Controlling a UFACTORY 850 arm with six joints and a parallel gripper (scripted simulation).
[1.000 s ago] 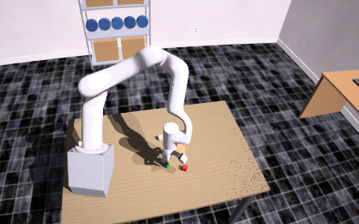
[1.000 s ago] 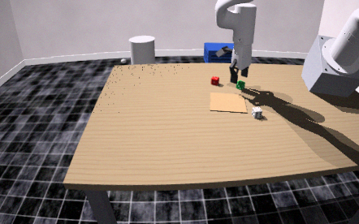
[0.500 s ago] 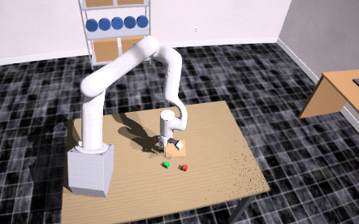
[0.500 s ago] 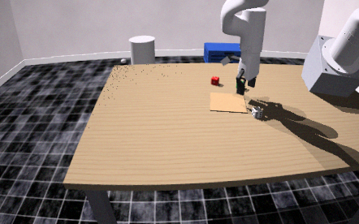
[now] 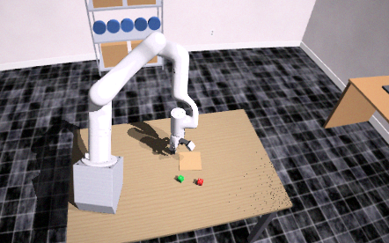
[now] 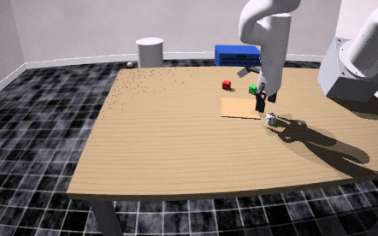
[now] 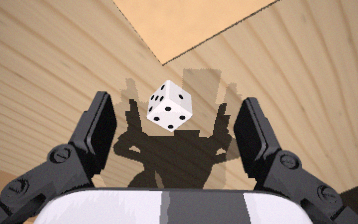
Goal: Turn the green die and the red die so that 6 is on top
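Now: hand 2 cm past the white die, 3 cm to the right of it and 4 cm above it. Round my hand: red die (7 cm ahead, 26 cm to the right, 4 cm below); then tan mat (7 cm ahead, 8 cm to the right, 6 cm below); then green die (3 cm behind, 20 cm to the right, 4 cm below).
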